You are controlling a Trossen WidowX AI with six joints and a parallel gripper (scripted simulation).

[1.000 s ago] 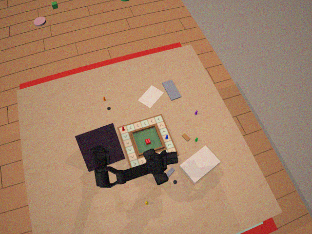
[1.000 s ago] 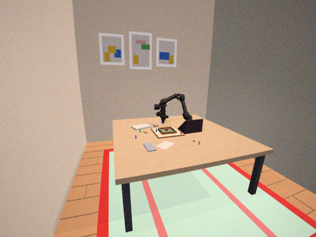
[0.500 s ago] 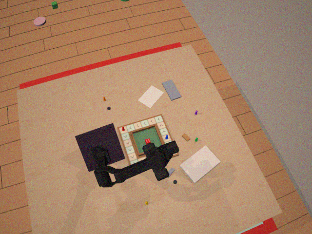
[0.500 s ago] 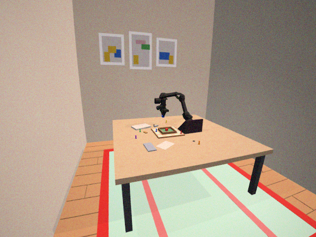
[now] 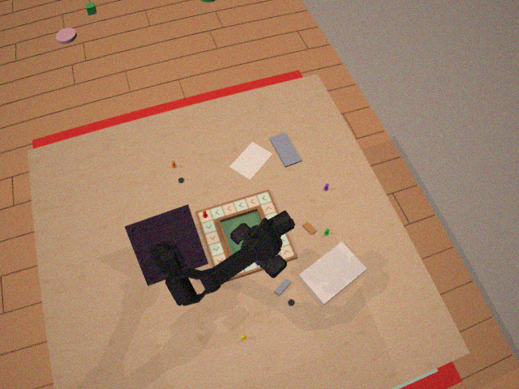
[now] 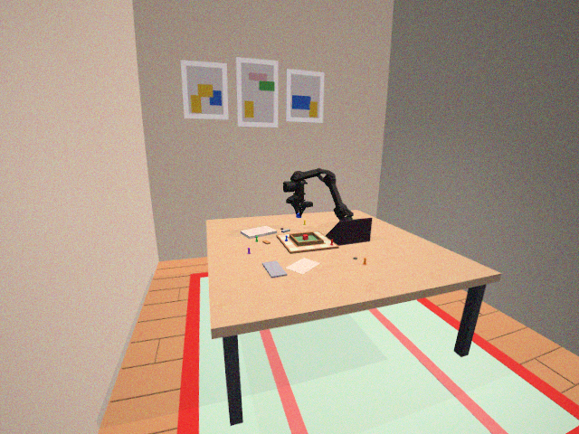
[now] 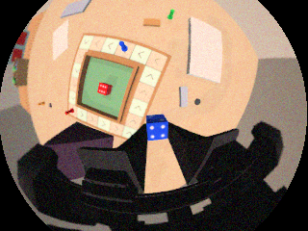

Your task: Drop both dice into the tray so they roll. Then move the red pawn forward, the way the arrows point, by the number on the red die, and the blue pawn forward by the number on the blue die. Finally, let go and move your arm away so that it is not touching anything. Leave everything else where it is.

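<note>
My gripper tip is 260 mm to the right of the red pawn, 100 mm past it and 100 mm above it. From my gripper tip the other things lie so: small grey block: 120 mm below, 80 mm to the right, 60 mm ahead; then blue pawn: 120 mm to the left, 120 mm ahead, 100 mm below; then green tray: 140 mm to the left, 120 mm below, 10 mm ahead.
</note>
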